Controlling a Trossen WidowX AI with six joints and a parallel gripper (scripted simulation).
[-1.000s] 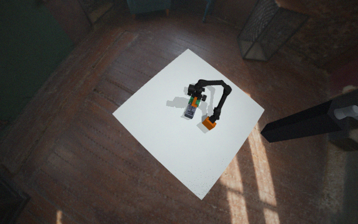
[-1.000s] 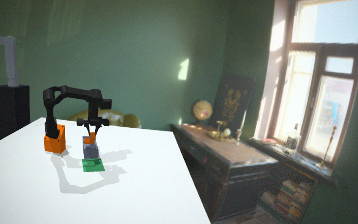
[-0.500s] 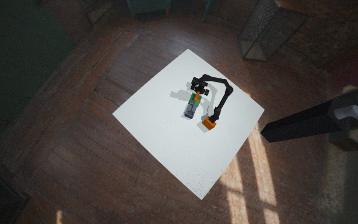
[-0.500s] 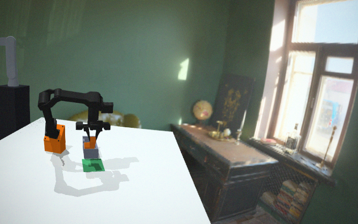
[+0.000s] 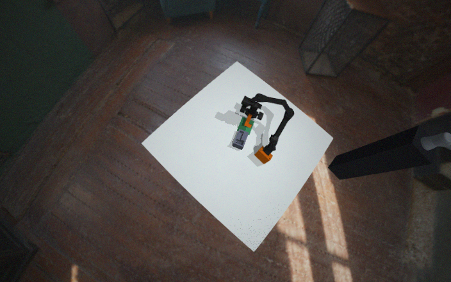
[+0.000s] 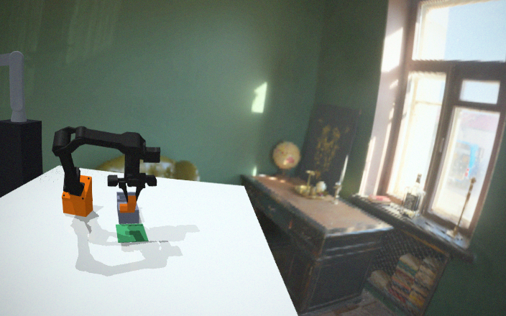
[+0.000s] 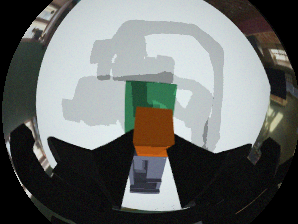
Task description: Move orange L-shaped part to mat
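My gripper tip is 10 mm past the green mat, 20 mm to the right of it and 160 mm above it. From my gripper tip the other things lie so: orange L-shaped part 30 mm behind, 20 mm to the left, 30 mm below.
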